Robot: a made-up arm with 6 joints. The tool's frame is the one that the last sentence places. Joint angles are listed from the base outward.
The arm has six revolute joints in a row. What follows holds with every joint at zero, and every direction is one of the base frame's.
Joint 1 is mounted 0.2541 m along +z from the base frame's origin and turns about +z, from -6.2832 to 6.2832 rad.
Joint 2 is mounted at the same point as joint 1 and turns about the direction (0, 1, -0.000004), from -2.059 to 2.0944 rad.
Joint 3 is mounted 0.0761 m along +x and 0.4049 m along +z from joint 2 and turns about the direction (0, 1, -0.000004), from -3.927 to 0.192 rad.
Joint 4 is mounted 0.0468 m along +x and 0.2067 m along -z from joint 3 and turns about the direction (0, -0.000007, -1), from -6.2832 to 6.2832 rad.
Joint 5 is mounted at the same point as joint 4 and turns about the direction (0, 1, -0.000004), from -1.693 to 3.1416 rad.
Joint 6 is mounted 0.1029 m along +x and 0.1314 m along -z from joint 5 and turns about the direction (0, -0.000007, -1), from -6.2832 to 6.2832 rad.
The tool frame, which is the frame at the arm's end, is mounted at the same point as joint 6; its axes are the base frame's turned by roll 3.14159, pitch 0 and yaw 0 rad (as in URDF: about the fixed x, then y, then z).
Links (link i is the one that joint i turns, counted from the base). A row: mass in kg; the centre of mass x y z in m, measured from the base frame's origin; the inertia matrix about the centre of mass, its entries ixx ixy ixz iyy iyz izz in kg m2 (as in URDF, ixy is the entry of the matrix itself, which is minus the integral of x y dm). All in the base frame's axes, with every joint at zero. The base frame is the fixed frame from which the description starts. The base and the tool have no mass.
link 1: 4.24; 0.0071 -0.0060 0.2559; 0.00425 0 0 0.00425 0 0.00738
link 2: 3.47; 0.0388 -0.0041 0.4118; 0.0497 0 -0.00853 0.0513 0 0.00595
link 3: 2.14; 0.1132 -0.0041 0.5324; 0.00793 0 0.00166 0.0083 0 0.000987
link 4: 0.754; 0.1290 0.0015 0.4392; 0.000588 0 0 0.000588 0 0.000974
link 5: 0.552; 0.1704 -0.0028 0.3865; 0.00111 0 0.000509 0.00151 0 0.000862
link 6: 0.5; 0.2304 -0.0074 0.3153; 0.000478 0 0 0.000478 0 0.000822
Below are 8 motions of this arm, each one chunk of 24 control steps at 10 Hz.
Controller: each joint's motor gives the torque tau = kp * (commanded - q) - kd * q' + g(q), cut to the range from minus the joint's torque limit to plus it. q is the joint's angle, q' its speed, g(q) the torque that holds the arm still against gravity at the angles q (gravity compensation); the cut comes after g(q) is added. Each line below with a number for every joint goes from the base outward.
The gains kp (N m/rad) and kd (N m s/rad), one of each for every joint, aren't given. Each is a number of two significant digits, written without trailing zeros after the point. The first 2 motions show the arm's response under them.
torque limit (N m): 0.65 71 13 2.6 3.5 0.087
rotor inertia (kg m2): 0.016 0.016 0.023 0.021 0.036 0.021
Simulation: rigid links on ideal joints. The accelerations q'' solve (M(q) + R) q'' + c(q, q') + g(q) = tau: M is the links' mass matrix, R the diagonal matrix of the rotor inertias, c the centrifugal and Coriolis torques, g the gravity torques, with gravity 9.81 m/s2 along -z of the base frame. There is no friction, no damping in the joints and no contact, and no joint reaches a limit. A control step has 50 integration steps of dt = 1/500 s. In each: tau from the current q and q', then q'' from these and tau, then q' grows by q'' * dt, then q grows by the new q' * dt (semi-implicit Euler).
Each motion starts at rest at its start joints. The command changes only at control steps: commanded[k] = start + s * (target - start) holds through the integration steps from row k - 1 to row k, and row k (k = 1, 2, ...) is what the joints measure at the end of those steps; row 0 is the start. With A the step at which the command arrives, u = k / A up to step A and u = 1 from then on. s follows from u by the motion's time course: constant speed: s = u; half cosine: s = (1 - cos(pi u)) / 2; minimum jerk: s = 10 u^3 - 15 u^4 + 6 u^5; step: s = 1 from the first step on.
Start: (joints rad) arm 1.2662 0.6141 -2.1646 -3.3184 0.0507 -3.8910
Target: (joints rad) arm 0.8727 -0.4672 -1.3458 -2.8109 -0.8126 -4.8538
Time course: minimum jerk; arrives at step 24
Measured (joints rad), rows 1 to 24:
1: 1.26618 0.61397 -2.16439 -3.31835 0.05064 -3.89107
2: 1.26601 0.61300 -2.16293 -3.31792 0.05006 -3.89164
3: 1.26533 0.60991 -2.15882 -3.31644 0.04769 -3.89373
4: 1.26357 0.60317 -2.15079 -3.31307 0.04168 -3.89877
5: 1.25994 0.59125 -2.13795 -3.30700 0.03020 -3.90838
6: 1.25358 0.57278 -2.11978 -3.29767 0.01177 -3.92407
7: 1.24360 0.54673 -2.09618 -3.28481 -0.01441 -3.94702
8: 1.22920 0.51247 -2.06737 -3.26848 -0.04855 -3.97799
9: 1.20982 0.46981 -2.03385 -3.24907 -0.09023 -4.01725
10: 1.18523 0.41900 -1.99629 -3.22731 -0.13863 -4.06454
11: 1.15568 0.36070 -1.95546 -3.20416 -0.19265 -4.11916
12: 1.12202 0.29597 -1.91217 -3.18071 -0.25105 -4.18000
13: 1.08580 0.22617 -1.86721 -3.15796 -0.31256 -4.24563
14: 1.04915 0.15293 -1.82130 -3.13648 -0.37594 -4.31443
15: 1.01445 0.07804 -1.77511 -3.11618 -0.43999 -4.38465
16: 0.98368 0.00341 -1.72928 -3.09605 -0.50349 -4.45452
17: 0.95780 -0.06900 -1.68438 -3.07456 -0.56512 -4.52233
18: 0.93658 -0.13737 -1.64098 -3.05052 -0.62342 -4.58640
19: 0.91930 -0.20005 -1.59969 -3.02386 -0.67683 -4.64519
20: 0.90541 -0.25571 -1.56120 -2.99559 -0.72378 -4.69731
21: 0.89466 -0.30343 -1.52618 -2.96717 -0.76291 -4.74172
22: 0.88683 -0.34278 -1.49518 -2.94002 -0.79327 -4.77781
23: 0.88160 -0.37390 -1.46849 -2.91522 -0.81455 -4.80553
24: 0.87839 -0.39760 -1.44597 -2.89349 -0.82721 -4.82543
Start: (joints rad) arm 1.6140 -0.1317 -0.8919 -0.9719 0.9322 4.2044
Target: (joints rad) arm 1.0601 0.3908 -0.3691 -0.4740 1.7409 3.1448
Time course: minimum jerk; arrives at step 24
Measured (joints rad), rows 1 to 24:
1: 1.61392 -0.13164 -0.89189 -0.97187 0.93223 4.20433
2: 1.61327 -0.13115 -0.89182 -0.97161 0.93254 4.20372
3: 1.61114 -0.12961 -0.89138 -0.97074 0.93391 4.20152
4: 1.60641 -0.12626 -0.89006 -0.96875 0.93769 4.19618
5: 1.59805 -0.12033 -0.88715 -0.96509 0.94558 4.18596
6: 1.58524 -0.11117 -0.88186 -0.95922 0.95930 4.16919
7: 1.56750 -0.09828 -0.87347 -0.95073 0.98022 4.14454
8: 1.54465 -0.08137 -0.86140 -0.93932 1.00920 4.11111
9: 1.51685 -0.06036 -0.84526 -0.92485 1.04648 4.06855
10: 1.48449 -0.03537 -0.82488 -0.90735 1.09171 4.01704
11: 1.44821 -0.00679 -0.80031 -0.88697 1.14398 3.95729
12: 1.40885 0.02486 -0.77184 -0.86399 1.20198 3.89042
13: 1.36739 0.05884 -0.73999 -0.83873 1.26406 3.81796
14: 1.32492 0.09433 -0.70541 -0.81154 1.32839 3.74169
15: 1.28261 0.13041 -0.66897 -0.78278 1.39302 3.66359
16: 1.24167 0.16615 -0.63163 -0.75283 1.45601 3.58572
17: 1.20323 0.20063 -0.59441 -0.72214 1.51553 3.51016
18: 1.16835 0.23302 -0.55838 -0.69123 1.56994 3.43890
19: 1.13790 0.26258 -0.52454 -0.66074 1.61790 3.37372
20: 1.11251 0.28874 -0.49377 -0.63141 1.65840 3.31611
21: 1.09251 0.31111 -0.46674 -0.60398 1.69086 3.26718
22: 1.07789 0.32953 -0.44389 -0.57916 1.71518 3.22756
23: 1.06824 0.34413 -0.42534 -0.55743 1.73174 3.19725
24: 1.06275 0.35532 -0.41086 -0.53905 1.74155 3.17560
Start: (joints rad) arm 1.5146 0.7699 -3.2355 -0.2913 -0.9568 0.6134
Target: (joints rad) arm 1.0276 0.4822 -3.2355 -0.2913 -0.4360 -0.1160
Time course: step
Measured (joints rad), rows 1 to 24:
1: 1.50905 0.72319 -3.18189 -0.30579 -0.89718 0.59006
2: 1.49270 0.66967 -3.17524 -0.32570 -0.74848 0.52435
3: 1.46413 0.62357 -3.18974 -0.33850 -0.60499 0.41691
4: 1.42049 0.58707 -3.20747 -0.34263 -0.50458 0.28373
5: 1.35903 0.55951 -3.22202 -0.34110 -0.44950 0.15989
6: 1.27800 0.53935 -3.23164 -0.33738 -0.42741 0.06117
7: 1.18260 0.52503 -3.23595 -0.33100 -0.42334 -0.01029
8: 1.09630 0.51485 -3.23620 -0.31659 -0.42453 -0.05840
9: 1.02438 0.50735 -3.23512 -0.30026 -0.42619 -0.08831
10: 0.96787 0.50162 -3.23414 -0.28528 -0.42731 -0.10543
11: 0.92753 0.49711 -3.23378 -0.27253 -0.42802 -0.11429
12: 0.90394 0.49353 -3.23409 -0.26203 -0.42866 -0.11821
13: 0.89759 0.49068 -3.23483 -0.25357 -0.42944 -0.11945
14: 0.90887 0.48848 -3.23562 -0.24691 -0.43035 -0.11939
15: 0.93768 0.48687 -3.23606 -0.24200 -0.43127 -0.11883
16: 0.97298 0.48577 -3.23608 -0.24307 -0.43259 -0.11793
17: 1.00087 0.48495 -3.23601 -0.25162 -0.43438 -0.11693
18: 1.01829 0.48429 -3.23609 -0.26350 -0.43612 -0.11621
19: 1.02715 0.48375 -3.23628 -0.27479 -0.43744 -0.11588
20: 1.03051 0.48333 -3.23648 -0.28346 -0.43817 -0.11586
21: 1.03097 0.48301 -3.23659 -0.28911 -0.43833 -0.11599
22: 1.03026 0.48277 -3.23660 -0.29222 -0.43808 -0.11615
23: 1.02931 0.48261 -3.23651 -0.29356 -0.43759 -0.11626
24: 1.02853 0.48250 -3.23637 -0.29384 -0.43706 -0.11630

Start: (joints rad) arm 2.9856 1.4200 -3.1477 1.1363 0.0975 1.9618
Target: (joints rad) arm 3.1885 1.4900 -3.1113 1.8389 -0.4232 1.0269
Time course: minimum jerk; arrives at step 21
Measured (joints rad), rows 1 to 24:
1: 2.98561 1.42001 -3.14771 1.13636 0.09741 1.96171
2: 2.98574 1.42009 -3.14778 1.13681 0.09669 1.96091
3: 2.98623 1.42035 -3.14794 1.13844 0.09416 1.95804
4: 2.98745 1.42093 -3.14815 1.14232 0.08828 1.95115
5: 2.98988 1.42194 -3.14837 1.14961 0.07756 1.93810
6: 2.99399 1.42351 -3.14850 1.16137 0.06093 1.91703
7: 3.00023 1.42570 -3.14844 1.17841 0.03787 1.88655
8: 3.00891 1.42855 -3.14810 1.20119 0.00848 1.84600
9: 3.02018 1.43205 -3.14739 1.22980 -0.02658 1.79544
10: 3.03401 1.43616 -3.14623 1.26398 -0.06624 1.73569
11: 3.05018 1.44079 -3.14456 1.30318 -0.10908 1.66819
12: 3.06827 1.44582 -3.14234 1.34662 -0.15356 1.59492
13: 3.08770 1.45112 -3.13955 1.39331 -0.19805 1.51825
14: 3.10777 1.45652 -3.13625 1.44218 -0.24099 1.44077
15: 3.12771 1.46188 -3.13251 1.49203 -0.28096 1.36516
16: 3.14675 1.46701 -3.12846 1.54163 -0.31674 1.29397
17: 3.16411 1.47175 -3.12429 1.58971 -0.34737 1.22951
18: 3.17916 1.47598 -3.12016 1.63501 -0.37223 1.17364
19: 3.19136 1.47960 -3.11630 1.67642 -0.39104 1.12761
20: 3.20041 1.48255 -3.11287 1.71299 -0.40401 1.09194
21: 3.20624 1.48484 -3.11006 1.74415 -0.41188 1.06617
22: 3.20903 1.48656 -3.10799 1.76976 -0.41595 1.04888
23: 3.20923 1.48781 -3.10665 1.79010 -0.41774 1.03807
24: 3.20742 1.48868 -3.10596 1.80568 -0.41851 1.03180

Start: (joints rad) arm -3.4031 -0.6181 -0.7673 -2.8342 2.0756 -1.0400
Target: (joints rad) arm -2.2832 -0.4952 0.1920 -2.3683 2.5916 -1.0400
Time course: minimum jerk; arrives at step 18
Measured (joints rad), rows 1 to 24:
1: -3.40251 -0.61807 -0.76716 -2.83406 2.07583 -1.04001
2: -3.39834 -0.61785 -0.76604 -2.83312 2.07756 -1.04010
3: -3.38619 -0.61713 -0.76208 -2.83048 2.08293 -1.04029
4: -3.36195 -0.61557 -0.75284 -2.82526 2.09410 -1.04056
5: -3.32302 -0.61282 -0.73581 -2.81667 2.11257 -1.04085
6: -3.26812 -0.60863 -0.70891 -2.80390 2.13885 -1.04109
7: -3.19734 -0.60285 -0.67081 -2.78627 2.17249 -1.04125
8: -3.11211 -0.59547 -0.62108 -2.76341 2.21217 -1.04129
9: -3.01519 -0.58663 -0.56031 -2.73554 2.25601 -1.04123
10: -2.91045 -0.57662 -0.49006 -2.70358 2.30184 -1.04106
11: -2.80258 -0.56588 -0.41279 -2.66907 2.34759 -1.04080
12: -2.69671 -0.55493 -0.33161 -2.63390 2.39147 -1.04044
13: -2.59797 -0.54433 -0.25005 -2.59985 2.43217 -1.04000
14: -2.51094 -0.53458 -0.17167 -2.56821 2.46870 -1.03948
15: -2.43909 -0.52605 -0.09973 -2.53959 2.50031 -1.03894
16: -2.38413 -0.51898 -0.03681 -2.51405 2.52639 -1.03847
17: -2.34573 -0.51343 0.01557 -2.49132 2.54658 -1.03813
18: -2.32136 -0.50923 0.05724 -2.47095 2.56114 -1.03803
19: -2.30651 -0.50607 0.08947 -2.45243 2.57116 -1.03818
20: -2.29751 -0.50367 0.11413 -2.43578 2.57787 -1.03854
21: -2.29204 -0.50181 0.13293 -2.42126 2.58229 -1.03900
22: -2.28871 -0.50037 0.14724 -2.40901 2.58517 -1.03946
23: -2.28667 -0.49925 0.15813 -2.39897 2.58704 -1.03985
24: -2.28542 -0.49838 0.16640 -2.39096 2.58828 -1.04015

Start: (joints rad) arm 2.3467 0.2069 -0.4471 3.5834 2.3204 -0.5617
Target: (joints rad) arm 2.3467 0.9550 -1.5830 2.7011 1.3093 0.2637
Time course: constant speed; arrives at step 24
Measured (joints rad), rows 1 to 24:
1: 2.34635 0.21270 -0.45217 3.58278 2.31760 -0.55820
2: 2.34572 0.22457 -0.46593 3.57899 2.30378 -0.54805
3: 2.34506 0.24119 -0.48760 3.57035 2.27798 -0.53106
4: 2.34458 0.26144 -0.51551 3.55633 2.24282 -0.50828
5: 2.34433 0.28444 -0.54818 3.53715 2.20167 -0.48109
6: 2.34431 0.30950 -0.58446 3.51340 2.15748 -0.45083
7: 2.34447 0.33610 -0.62347 3.48586 2.11227 -0.41854
8: 2.34475 0.36385 -0.66460 3.45530 2.06724 -0.38503
9: 2.34511 0.39245 -0.70735 3.42244 2.02291 -0.35081
10: 2.34549 0.42167 -0.75134 3.38790 1.97939 -0.31625
11: 2.34587 0.45137 -0.79629 3.35220 1.93656 -0.28154
12: 2.34621 0.48142 -0.84194 3.31574 1.89424 -0.24681
13: 2.34652 0.51173 -0.88811 3.27882 1.85222 -0.21211
14: 2.34678 0.54225 -0.93465 3.24164 1.81035 -0.17747
15: 2.34700 0.57292 -0.98144 3.20437 1.76852 -0.14288
16: 2.34719 0.60370 -1.02841 3.16710 1.72668 -0.10835
17: 2.34734 0.63458 -1.07548 3.12987 1.68479 -0.07386
18: 2.34746 0.66552 -1.12262 3.09272 1.64284 -0.03941
19: 2.34757 0.69652 -1.16979 3.05565 1.60085 -0.00498
20: 2.34766 0.72756 -1.21698 3.01867 1.55881 0.02944
21: 2.34773 0.75863 -1.26417 2.98176 1.51674 0.06384
22: 2.34781 0.78973 -1.31136 2.94492 1.47464 0.09823
23: 2.34788 0.82084 -1.35854 2.90814 1.43253 0.13262
24: 2.34794 0.85197 -1.40570 2.87140 1.39040 0.16700

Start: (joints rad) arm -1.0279 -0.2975 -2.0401 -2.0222 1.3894 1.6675
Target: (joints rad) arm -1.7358 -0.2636 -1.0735 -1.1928 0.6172 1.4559
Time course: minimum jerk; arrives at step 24
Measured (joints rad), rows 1 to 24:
1: -1.02807 -0.29751 -2.04003 -2.02218 1.38931 1.66749
2: -1.02931 -0.29754 -2.03950 -2.02202 1.38859 1.66737
3: -1.03296 -0.29762 -2.03770 -2.02135 1.38623 1.66694
4: -1.04038 -0.29773 -2.03354 -2.01950 1.38087 1.66588
5: -1.05271 -0.29781 -2.02578 -2.01561 1.37106 1.66381
6: -1.07074 -0.29778 -2.01318 -2.00869 1.35546 1.66040
7: -1.09489 -0.29756 -1.99467 -1.99778 1.33299 1.65536
8: -1.12518 -0.29704 -1.96940 -1.98199 1.30297 1.64849
9: -1.16127 -0.29616 -1.93690 -1.96060 1.26520 1.63972
10: -1.20253 -0.29483 -1.89700 -1.93308 1.22000 1.62907
11: -1.24809 -0.29304 -1.84992 -1.89912 1.16821 1.61670
12: -1.29691 -0.29078 -1.79623 -1.85875 1.11119 1.60285
13: -1.34785 -0.28809 -1.73684 -1.81237 1.05071 1.58787
14: -1.39970 -0.28506 -1.67295 -1.76083 0.98882 1.57219
15: -1.45116 -0.28179 -1.60608 -1.70544 0.92773 1.55625
16: -1.50094 -0.27845 -1.53794 -1.64789 0.86957 1.54054
17: -1.54777 -0.27520 -1.47043 -1.59007 0.81621 1.52551
18: -1.59050 -0.27219 -1.40543 -1.53381 0.76908 1.51158
19: -1.62811 -0.26953 -1.34469 -1.48073 0.72910 1.49908
20: -1.65984 -0.26731 -1.28971 -1.43208 0.69666 1.48825
21: -1.68522 -0.26555 -1.24161 -1.38877 0.67168 1.47925
22: -1.70420 -0.26424 -1.20103 -1.35131 0.65363 1.47211
23: -1.71723 -0.26335 -1.16813 -1.31983 0.64156 1.46676
24: -1.72535 -0.26280 -1.14250 -1.29408 0.63409 1.46300

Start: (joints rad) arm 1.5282 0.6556 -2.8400 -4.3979 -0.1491 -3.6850
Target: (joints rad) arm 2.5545 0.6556 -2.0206 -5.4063 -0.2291 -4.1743
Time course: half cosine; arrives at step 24
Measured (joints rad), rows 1 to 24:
1: 1.52858 0.65554 -2.83958 -4.39854 -0.14940 -3.68517
2: 1.53060 0.65536 -2.83782 -4.40143 -0.15073 -3.68606
3: 1.53611 0.65505 -2.83369 -4.40820 -0.15369 -3.68843
4: 1.54690 0.65467 -2.82630 -4.41988 -0.15826 -3.69304
5: 1.56387 0.65428 -2.81484 -4.43666 -0.16363 -3.70051
6: 1.58748 0.65393 -2.79876 -4.45851 -0.16912 -3.71121
7: 1.61778 0.65370 -2.77767 -4.48522 -0.17433 -3.72533
8: 1.65460 0.65361 -2.75147 -4.51652 -0.17910 -3.74283
9: 1.69770 0.65369 -2.72025 -4.55211 -0.18351 -3.76353
10: 1.74680 0.65396 -2.68429 -4.59161 -0.18769 -3.78713
11: 1.80161 0.65440 -2.64407 -4.63462 -0.19172 -3.81325
12: 1.86188 0.65501 -2.60020 -4.68065 -0.19563 -3.84143
13: 1.92734 0.65577 -2.55338 -4.72917 -0.19936 -3.87118
14: 1.99773 0.65666 -2.50442 -4.77960 -0.20280 -3.90199
15: 2.07235 0.65764 -2.45417 -4.83136 -0.20545 -3.93331
16: 2.14957 0.65868 -2.40354 -4.88400 -0.20645 -3.96459
17: 2.22664 0.65968 -2.35350 -4.93732 -0.20501 -3.99525
18: 2.30064 0.66055 -2.30504 -4.99113 -0.20139 -4.02474
19: 2.36952 0.66121 -2.25912 -5.04485 -0.19701 -4.05250
20: 2.43231 0.66162 -2.21654 -5.09747 -0.19348 -4.07806
21: 2.48896 0.66181 -2.17798 -5.14761 -0.19195 -4.10102
22: 2.53971 0.66180 -2.14396 -5.19406 -0.19247 -4.12099
23: 2.58468 0.66166 -2.11491 -5.23581 -0.19439 -4.13766
24: 2.62399 0.66143 -2.09121 -5.27204 -0.19687 -4.15075

